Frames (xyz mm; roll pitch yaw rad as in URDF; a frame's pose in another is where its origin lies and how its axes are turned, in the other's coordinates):
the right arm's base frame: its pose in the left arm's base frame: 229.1 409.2 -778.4 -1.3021 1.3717 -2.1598
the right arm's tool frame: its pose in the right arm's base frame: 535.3 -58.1 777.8 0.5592 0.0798 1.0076
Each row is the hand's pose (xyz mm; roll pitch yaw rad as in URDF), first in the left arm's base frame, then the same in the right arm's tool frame.
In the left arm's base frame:
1: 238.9 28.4 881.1 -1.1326 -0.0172 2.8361
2: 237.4 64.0 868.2 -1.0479 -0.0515 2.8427
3: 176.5 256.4 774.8 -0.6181 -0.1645 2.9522
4: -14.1 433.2 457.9 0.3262 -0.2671 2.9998
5: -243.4 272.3 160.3 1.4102 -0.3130 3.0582
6: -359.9 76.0 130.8 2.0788 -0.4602 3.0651
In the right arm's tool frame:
1: -1502.6 1006.4 -1242.5 0.9216 0.6224 -2.0189
2: -1476.4 998.3 -1268.6 0.9822 0.6321 -2.0603
3: -1345.5 898.3 -1418.0 1.3218 0.5777 -2.2393
4: -1136.4 558.2 -1510.7 2.2039 0.5678 -2.3728
5: -1132.9 189.9 -1333.5 -3.0154 0.5277 -2.4434
6: -1273.2 74.4 -1192.2 -2.4314 0.5572 -2.6120

